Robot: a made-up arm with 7 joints. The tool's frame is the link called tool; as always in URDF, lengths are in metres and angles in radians. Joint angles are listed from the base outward.
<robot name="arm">
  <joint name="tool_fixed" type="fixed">
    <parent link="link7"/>
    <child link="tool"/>
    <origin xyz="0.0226 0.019 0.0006" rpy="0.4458 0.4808 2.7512"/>
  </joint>
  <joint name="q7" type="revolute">
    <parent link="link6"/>
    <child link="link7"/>
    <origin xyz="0.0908 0.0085 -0.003" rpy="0 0 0"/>
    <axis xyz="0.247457 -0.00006 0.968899"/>
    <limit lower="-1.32" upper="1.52"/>
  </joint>
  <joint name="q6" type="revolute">
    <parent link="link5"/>
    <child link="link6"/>
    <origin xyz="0.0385 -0.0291 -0.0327" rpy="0 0 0"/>
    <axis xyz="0.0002 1 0.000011"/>
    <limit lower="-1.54" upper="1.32"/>
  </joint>
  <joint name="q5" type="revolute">
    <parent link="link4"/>
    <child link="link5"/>
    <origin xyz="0.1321 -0.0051 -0.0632" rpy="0 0 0"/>
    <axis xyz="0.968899 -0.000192 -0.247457"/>
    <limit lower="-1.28" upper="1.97"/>
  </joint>
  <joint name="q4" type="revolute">
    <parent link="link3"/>
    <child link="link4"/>
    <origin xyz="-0.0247 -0.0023 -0.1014" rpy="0 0 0"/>
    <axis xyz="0.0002 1 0.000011"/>
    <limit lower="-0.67" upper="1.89"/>
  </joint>
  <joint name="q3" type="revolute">
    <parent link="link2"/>
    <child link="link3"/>
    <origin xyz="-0.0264 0.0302 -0.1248" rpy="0 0 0"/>
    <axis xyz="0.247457 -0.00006 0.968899"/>
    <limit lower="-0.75" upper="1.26"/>
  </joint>
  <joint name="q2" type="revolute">
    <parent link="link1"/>
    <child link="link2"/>
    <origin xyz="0.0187 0.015 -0.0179" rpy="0 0 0"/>
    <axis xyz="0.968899 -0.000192 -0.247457"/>
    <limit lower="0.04" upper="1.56"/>
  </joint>
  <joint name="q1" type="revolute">
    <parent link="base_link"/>
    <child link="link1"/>
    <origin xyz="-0.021 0.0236 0.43" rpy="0 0 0"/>
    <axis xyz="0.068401 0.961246 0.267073"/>
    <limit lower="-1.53" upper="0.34"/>
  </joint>
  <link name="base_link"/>
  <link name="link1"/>
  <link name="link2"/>
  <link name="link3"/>
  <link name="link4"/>
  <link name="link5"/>
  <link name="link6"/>
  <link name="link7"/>
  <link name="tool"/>
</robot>
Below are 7 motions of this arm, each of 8 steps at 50 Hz.
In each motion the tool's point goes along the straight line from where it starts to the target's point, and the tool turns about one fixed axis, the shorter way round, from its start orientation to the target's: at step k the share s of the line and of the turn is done. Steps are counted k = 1, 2, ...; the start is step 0. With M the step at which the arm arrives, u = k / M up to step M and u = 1 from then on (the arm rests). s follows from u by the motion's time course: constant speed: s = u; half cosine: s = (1 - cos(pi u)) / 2; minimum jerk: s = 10 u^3 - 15 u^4 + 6 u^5.
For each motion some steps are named. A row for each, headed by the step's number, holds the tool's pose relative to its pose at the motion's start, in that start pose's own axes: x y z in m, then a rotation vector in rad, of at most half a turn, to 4 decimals.
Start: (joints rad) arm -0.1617 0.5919 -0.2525 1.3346 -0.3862 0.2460 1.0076
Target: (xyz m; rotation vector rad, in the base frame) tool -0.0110 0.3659 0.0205 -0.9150 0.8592 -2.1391
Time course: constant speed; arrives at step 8
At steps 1, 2, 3, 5, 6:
1: -0.0008 -0.0047 -0.0005 0.0006 -0.0023 0.0105
2: -0.0017 -0.0093 -0.0009 0.0011 -0.0046 0.0210
3: -0.0025 -0.0140 -0.0014 0.0017 -0.0069 0.0315
5: -0.0042 -0.0233 -0.0023 0.0028 -0.0116 0.0525
6: -0.0050 -0.0280 -0.0027 0.0034 -0.0139 0.0630

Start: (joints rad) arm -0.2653 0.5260 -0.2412 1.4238 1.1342 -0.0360 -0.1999
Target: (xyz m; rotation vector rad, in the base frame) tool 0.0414 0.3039 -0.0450 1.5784 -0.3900 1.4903
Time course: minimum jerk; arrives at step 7
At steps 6, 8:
6: -0.0033 0.0005 0.0035 -0.0277 0.0111 0.0464
8: -0.0034 0.0006 0.0035 -0.0284 0.0113 0.0475

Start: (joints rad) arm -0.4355 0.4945 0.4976 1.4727 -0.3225 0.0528 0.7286
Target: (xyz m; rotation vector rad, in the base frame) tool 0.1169 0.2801 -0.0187 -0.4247 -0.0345 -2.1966
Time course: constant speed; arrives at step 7
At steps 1, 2, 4, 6, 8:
1: 0.0010 0.0015 -0.0008 -0.0096 -0.0042 -0.0142
2: 0.0020 0.0029 -0.0016 -0.0193 -0.0083 -0.0284
4: 0.0041 0.0058 -0.0033 -0.0386 -0.0167 -0.0567
6: 0.0061 0.0088 -0.0049 -0.0579 -0.0250 -0.0851
8: 0.0071 0.0102 -0.0058 -0.0675 -0.0291 -0.0992

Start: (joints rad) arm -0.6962 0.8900 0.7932 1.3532 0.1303 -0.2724 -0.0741
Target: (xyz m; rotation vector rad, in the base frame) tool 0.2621 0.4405 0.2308 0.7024 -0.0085 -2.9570
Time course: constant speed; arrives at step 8
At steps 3, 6, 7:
3: -0.0050 0.0007 0.0050 -0.0008 0.0192 -0.0392
6: -0.0099 0.0015 0.0101 -0.0017 0.0384 -0.0785
7: -0.0116 0.0017 0.0118 -0.0019 0.0448 -0.0916

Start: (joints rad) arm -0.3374 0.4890 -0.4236 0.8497 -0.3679 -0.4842 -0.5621
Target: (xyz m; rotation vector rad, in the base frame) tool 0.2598 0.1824 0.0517 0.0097 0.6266 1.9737
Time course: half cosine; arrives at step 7
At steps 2, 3, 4, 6, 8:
2: 0.0009 -0.0026 0.0062 -0.0127 -0.0001 0.0085
3: 0.0018 -0.0053 0.0128 -0.0261 -0.0002 0.0175
4: 0.0029 -0.0084 0.0201 -0.0411 -0.0003 0.0276
6: 0.0044 -0.0131 0.0312 -0.0639 -0.0004 0.0429
8: 0.0047 -0.0137 0.0328 -0.0673 -0.0004 0.0451

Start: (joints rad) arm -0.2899 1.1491 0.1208 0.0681 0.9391 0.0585 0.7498
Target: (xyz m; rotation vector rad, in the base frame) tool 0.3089 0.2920 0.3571 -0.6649 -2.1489 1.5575
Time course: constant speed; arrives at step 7
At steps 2, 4, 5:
2: 0.0008 0.0034 0.0005 0.0067 -0.0040 -0.0103
4: 0.0015 0.0069 0.0010 0.0134 -0.0079 -0.0205
5: 0.0019 0.0086 0.0012 0.0167 -0.0099 -0.0257

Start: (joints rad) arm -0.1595 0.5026 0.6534 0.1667 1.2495 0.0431 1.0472
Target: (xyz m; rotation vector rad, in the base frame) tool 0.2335 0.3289 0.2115 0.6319 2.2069 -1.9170
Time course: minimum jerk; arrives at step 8
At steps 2, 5, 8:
2: -0.0013 0.0016 0.0007 0.0061 0.0027 0.0009
5: -0.0090 0.0110 0.0052 0.0429 0.0192 0.0062
8: -0.0124 0.0151 0.0072 0.0592 0.0265 0.0086

